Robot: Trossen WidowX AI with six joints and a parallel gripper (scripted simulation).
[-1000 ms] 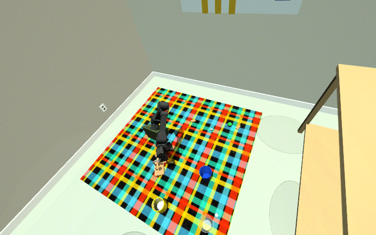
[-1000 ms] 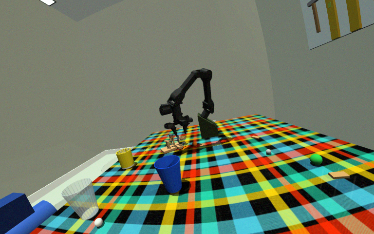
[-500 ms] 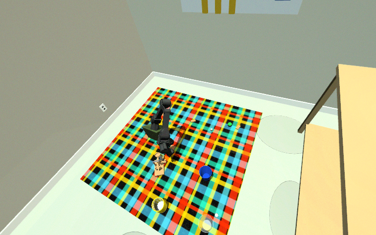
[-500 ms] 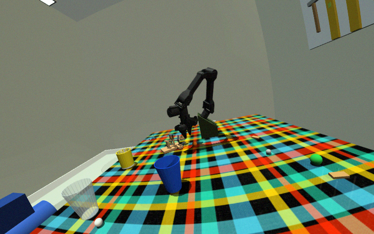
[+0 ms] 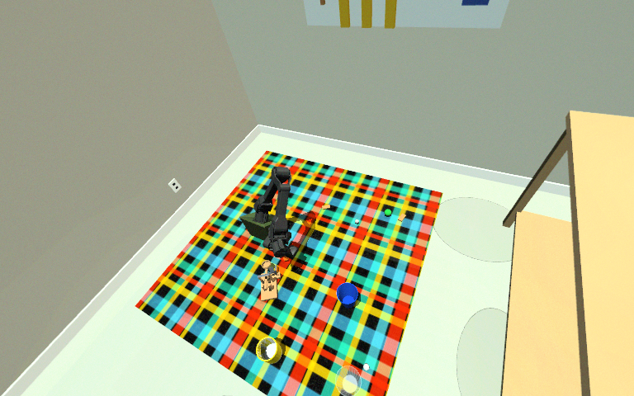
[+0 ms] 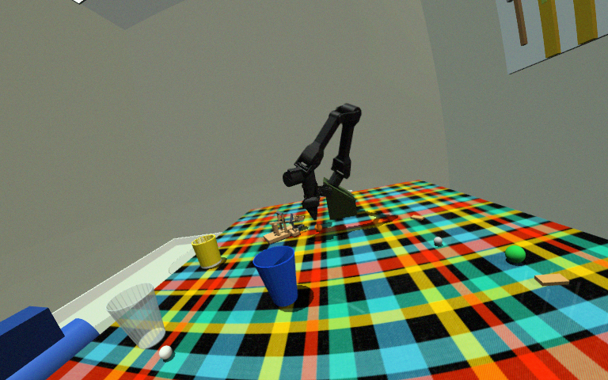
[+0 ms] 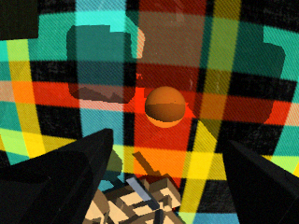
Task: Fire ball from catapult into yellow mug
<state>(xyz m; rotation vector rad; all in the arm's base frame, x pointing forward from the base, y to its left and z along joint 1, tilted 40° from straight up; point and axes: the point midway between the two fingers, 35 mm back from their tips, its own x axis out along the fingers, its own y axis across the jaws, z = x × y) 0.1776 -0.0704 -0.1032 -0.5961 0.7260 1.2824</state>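
My gripper tip is 50 mm above the orange ball. Round my gripper tip: yellow mug: 120 mm ahead, 430 mm to the right, 30 mm below; blue cup: 380 mm ahead, 120 mm to the right, 30 mm below; wooden catapult: 40 mm behind, 120 mm to the right, 10 mm below.
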